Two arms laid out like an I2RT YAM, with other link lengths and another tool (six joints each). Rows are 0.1 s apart.
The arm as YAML. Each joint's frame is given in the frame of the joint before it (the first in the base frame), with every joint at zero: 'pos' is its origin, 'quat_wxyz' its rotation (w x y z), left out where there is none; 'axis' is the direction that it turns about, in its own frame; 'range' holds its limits. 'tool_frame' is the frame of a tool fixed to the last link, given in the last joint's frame.
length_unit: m
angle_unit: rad
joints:
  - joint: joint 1
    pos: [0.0, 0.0, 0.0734]
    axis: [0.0, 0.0, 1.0]
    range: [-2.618, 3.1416]
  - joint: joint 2
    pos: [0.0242, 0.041, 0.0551]
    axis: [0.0, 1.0, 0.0]
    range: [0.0, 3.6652]
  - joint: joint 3
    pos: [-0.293, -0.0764, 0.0]
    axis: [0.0, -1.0, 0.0]
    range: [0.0, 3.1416]
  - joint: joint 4
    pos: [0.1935, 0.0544, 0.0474]
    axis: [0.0, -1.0, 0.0]
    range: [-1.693, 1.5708]
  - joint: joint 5
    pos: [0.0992, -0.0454, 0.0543]
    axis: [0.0, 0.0, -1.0]
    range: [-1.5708, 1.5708]
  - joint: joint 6
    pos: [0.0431, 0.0, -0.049]
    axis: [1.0, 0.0, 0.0]
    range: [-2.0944, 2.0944]
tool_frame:
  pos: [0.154, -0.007, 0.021]
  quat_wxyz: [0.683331, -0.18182, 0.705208, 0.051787]
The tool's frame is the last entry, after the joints.
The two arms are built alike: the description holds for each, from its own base.
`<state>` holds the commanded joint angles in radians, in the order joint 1, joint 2, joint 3, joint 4, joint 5, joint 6, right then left.
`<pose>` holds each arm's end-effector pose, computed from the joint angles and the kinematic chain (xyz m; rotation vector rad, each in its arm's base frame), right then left.
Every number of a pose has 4 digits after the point. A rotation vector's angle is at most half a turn.
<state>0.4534 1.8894 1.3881 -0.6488 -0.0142 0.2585 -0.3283 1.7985 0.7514 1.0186 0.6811 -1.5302</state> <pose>0.4213 0.1655 0.0945 -0.6193 2.6666 0.6245 0.4241 -0.2865 0.2757 -0.8098 2.2927 -1.6764</pose>
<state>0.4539 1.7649 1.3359 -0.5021 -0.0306 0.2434 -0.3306 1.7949 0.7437 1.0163 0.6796 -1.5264</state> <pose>0.4390 0.1783 0.1550 -0.6464 2.4354 0.6658 0.4221 -0.2867 0.2737 -0.8109 2.2980 -1.6714</pose>
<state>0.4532 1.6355 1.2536 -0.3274 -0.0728 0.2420 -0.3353 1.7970 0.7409 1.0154 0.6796 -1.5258</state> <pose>0.4430 0.1892 0.2178 -0.6640 2.1990 0.7283 0.4207 -0.2887 0.2714 -0.8108 2.3064 -1.6704</pose>
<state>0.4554 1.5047 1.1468 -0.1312 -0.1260 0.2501 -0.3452 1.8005 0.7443 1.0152 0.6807 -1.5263</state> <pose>0.4329 0.1970 0.2794 -0.6840 1.9613 0.7926 0.4185 -0.2933 0.2710 -0.8003 2.3154 -1.6751</pose>
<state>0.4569 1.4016 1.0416 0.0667 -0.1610 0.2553 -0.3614 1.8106 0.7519 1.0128 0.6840 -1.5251</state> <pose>0.4181 0.1981 0.3309 -0.6991 1.7515 0.8224 0.4156 -0.3013 0.2687 -0.7835 2.3345 -1.6802</pose>
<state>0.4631 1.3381 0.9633 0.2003 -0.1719 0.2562 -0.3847 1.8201 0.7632 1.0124 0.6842 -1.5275</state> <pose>0.4039 0.1965 0.3591 -0.7080 1.6250 0.8282 0.4112 -0.3121 0.2686 -0.7601 2.3521 -1.6917</pose>
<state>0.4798 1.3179 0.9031 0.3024 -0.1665 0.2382 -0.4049 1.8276 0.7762 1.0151 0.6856 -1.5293</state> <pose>0.3958 0.2000 0.3683 -0.7308 1.5555 0.8165 0.4072 -0.3216 0.2710 -0.7320 2.3620 -1.7053</pose>
